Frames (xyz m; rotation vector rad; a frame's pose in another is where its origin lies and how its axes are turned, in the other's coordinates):
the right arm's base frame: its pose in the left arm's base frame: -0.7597 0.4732 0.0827 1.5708 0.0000 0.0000
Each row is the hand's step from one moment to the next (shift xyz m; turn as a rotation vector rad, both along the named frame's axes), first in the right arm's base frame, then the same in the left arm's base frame.
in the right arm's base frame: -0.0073 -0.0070 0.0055 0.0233 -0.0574 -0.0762
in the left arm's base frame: -0.0073 -0.0055 -0.0070 0.0233 0.0762 -0.0574
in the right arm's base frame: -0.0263 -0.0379 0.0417 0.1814 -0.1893 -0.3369
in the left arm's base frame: -0.0263 -0.0417 -0.0379 0.1814 0.3369 -0.1893
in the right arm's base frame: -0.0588 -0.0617 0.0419 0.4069 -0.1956 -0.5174
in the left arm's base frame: -0.0588 -0.0419 -0.0617 0.4069 0.5174 -0.1956
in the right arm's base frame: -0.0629 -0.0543 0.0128 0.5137 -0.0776 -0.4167
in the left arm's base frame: -0.0629 -0.0128 -0.0543 0.5137 0.4167 -0.0776
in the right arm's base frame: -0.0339 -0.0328 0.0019 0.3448 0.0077 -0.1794
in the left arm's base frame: -0.0339 -0.0019 -0.0328 0.3448 0.1794 0.0077
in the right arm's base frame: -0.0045 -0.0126 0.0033 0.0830 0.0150 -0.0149
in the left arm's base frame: -0.0045 -0.0033 -0.0126 0.0830 0.0149 0.0150
